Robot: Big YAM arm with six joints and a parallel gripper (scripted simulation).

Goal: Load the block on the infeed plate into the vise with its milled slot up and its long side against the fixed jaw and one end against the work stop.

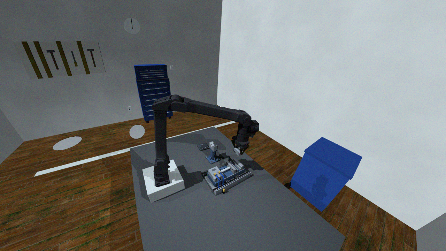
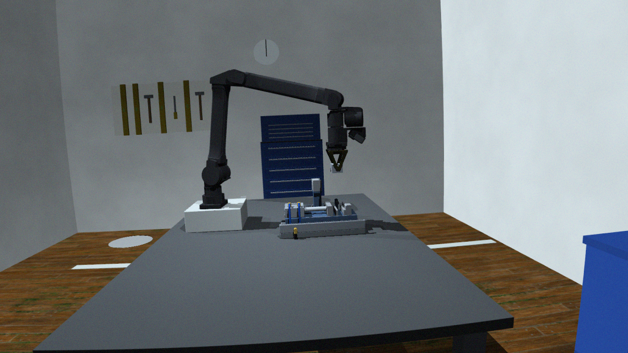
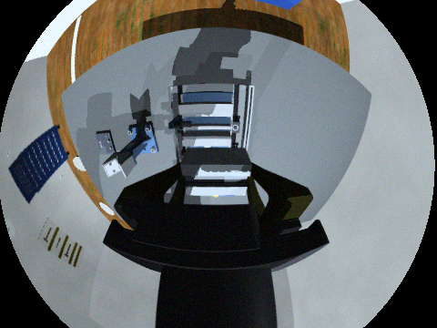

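The vise lies 190 mm below my hand, 70 mm behind it and 10 mm to the left of it. From my hand the other things lie so: air cylinder 160 mm behind, 150 mm below; then part right at my hand.
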